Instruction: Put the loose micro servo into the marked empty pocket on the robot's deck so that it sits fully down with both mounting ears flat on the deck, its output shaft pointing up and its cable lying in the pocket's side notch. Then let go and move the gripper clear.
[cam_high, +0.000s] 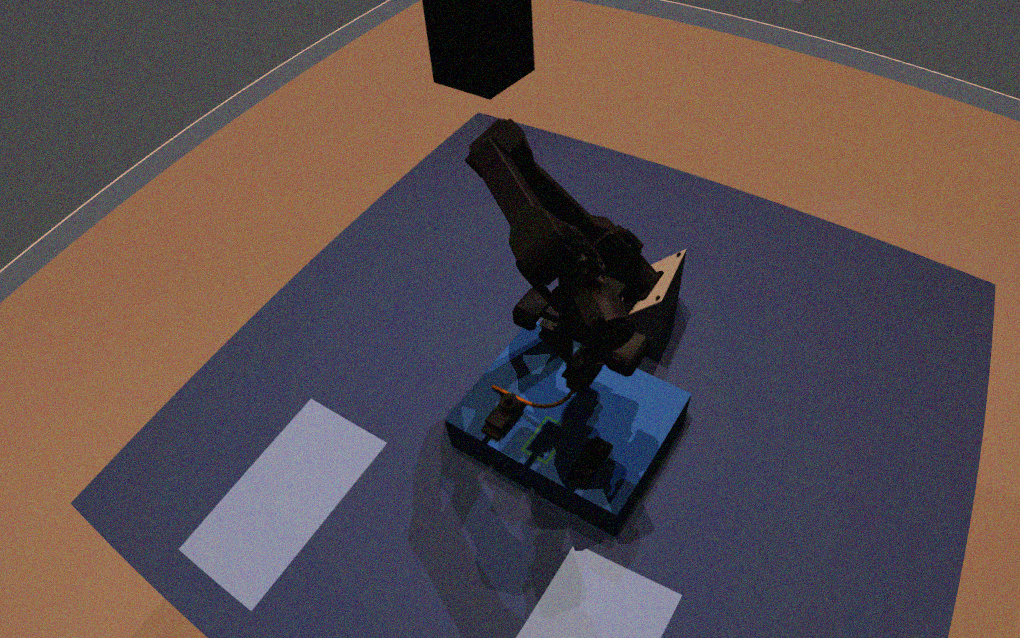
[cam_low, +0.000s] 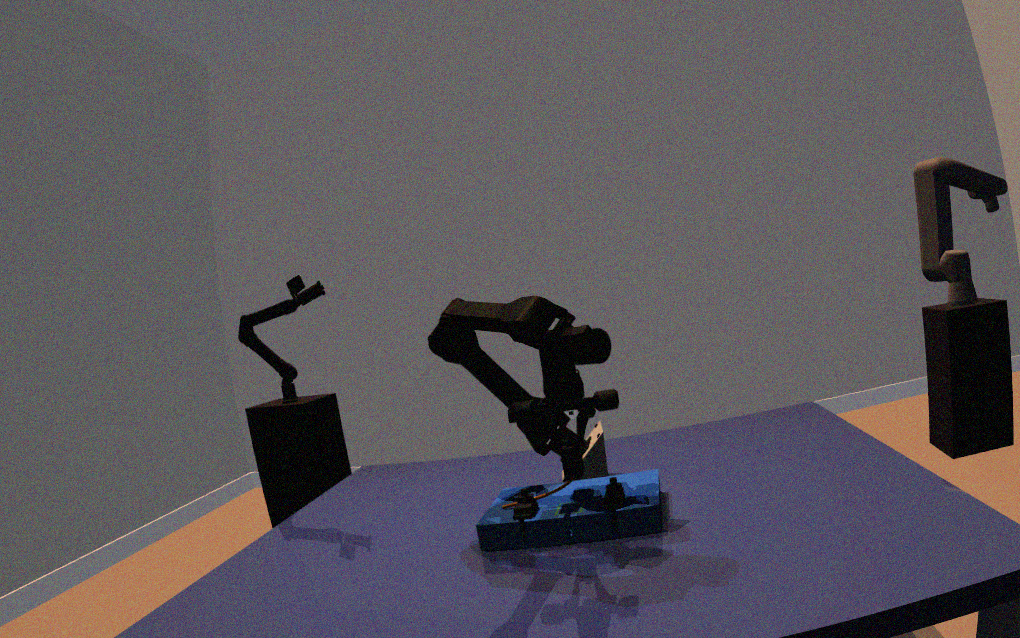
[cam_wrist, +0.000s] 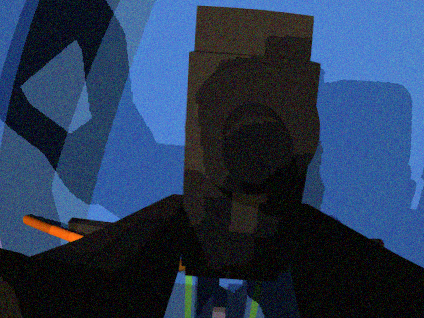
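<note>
The blue deck is 10 cm below my gripper tip and 2 cm behind it.
</note>
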